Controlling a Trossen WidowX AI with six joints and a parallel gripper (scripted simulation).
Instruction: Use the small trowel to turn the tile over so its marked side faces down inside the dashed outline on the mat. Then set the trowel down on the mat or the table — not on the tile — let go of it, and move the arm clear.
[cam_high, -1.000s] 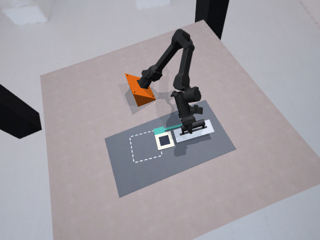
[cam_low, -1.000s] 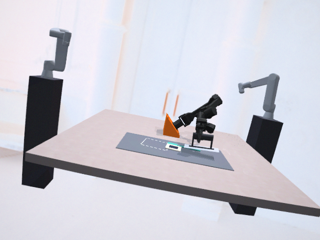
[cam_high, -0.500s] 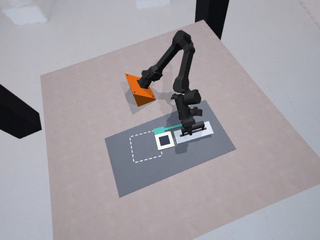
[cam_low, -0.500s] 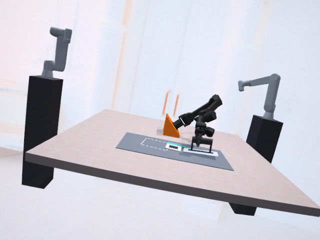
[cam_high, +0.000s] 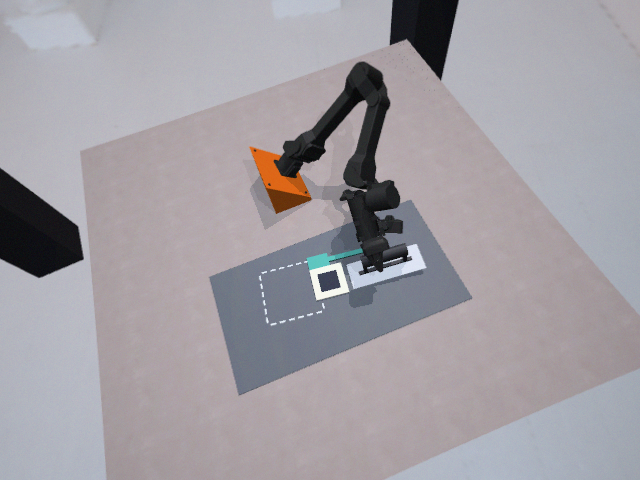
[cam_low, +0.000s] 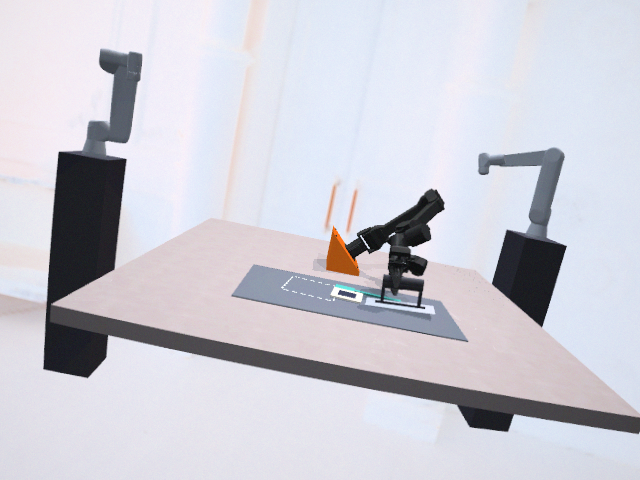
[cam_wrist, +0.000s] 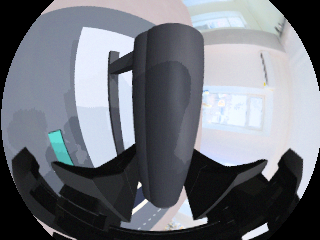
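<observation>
Right now my gripper tip is 12 cm to the left of the grey mat, 8 cm above it and 3 cm past it. Round my gripper tip: teal trowel (11 cm behind, 8 cm to the right, 5 cm below); then tile (13 cm to the right, 5 cm below, 5 cm behind).
</observation>
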